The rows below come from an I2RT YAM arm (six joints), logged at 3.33 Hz.
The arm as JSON. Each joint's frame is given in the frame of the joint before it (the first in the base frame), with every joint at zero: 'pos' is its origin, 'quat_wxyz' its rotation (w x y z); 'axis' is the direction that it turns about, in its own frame. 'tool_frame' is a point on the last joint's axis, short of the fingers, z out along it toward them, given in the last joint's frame.
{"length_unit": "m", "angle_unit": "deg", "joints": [
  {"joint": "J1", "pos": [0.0, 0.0, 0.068], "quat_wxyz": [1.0, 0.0, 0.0, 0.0], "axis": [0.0, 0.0, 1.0]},
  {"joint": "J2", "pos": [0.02, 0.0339, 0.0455], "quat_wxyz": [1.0, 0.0, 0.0, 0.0], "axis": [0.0, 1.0, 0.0]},
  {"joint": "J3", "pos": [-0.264, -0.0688, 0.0], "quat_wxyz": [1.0, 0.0, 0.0, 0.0], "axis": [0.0, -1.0, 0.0]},
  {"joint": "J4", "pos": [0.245, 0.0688, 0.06], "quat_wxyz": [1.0, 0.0, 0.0, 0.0], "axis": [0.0, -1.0, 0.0]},
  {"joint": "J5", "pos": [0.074, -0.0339, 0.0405], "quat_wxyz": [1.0, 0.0, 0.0, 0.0], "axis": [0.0, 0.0, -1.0]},
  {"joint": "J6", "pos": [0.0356, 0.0, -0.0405], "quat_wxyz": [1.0, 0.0, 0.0, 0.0], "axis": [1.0, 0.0, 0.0]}
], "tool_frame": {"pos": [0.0, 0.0, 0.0], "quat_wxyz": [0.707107, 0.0, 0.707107, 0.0]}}
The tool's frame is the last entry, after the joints.
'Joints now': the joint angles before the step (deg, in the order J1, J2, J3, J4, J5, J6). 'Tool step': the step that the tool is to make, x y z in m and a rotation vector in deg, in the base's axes. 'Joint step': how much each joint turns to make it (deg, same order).
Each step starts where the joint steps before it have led.
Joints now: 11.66 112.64 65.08 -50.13 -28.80 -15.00
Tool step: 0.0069 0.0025 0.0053 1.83 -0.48 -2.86
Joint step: -0.01 -0.09 1.28 0.99 -2.01 3.05
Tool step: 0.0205 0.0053 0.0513 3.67 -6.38 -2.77
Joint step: -0.03 -3.95 7.37 -2.64 -2.35 3.18
